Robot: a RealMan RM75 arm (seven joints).
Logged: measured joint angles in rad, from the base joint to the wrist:
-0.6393 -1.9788 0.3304 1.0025 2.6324 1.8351 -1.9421
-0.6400 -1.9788 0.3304 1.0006 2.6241 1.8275 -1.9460
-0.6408 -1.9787 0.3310 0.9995 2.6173 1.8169 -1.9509
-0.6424 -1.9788 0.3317 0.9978 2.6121 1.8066 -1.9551
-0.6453 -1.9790 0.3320 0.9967 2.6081 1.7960 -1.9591
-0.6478 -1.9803 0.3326 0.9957 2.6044 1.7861 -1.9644
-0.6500 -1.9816 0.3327 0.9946 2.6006 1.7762 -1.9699
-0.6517 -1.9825 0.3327 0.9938 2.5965 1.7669 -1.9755
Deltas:
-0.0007 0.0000 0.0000 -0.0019 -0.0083 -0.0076 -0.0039
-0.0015 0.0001 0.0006 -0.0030 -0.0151 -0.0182 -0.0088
-0.0031 0.0000 0.0013 -0.0047 -0.0203 -0.0285 -0.0130
-0.0060 -0.0002 0.0016 -0.0058 -0.0243 -0.0391 -0.0170
-0.0085 -0.0015 0.0022 -0.0068 -0.0280 -0.0490 -0.0223
-0.0107 -0.0028 0.0023 -0.0079 -0.0318 -0.0589 -0.0278
-0.0124 -0.0037 0.0023 -0.0087 -0.0359 -0.0682 -0.0334

